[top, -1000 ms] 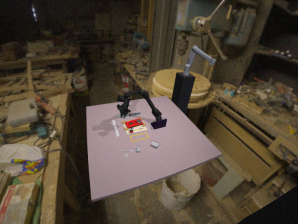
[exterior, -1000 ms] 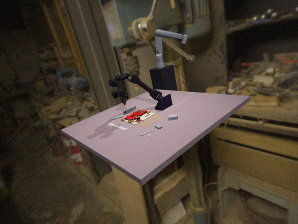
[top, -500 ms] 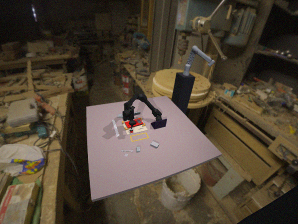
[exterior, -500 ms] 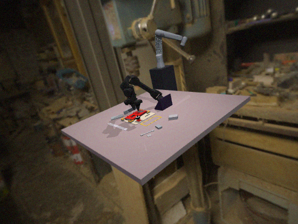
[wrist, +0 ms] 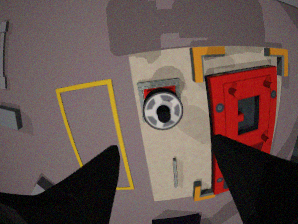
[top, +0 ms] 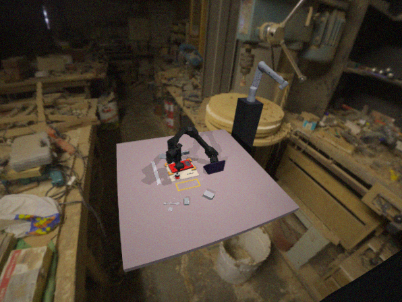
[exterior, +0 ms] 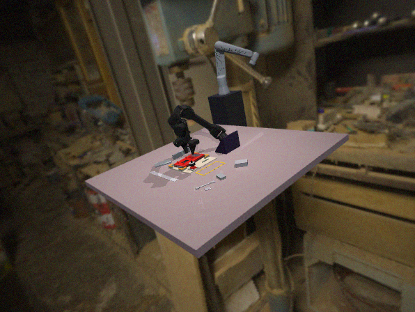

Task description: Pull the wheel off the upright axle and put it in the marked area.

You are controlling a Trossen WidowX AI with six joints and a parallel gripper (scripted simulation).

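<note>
Right now the wheel is 70 mm below my gripper tip.
</note>
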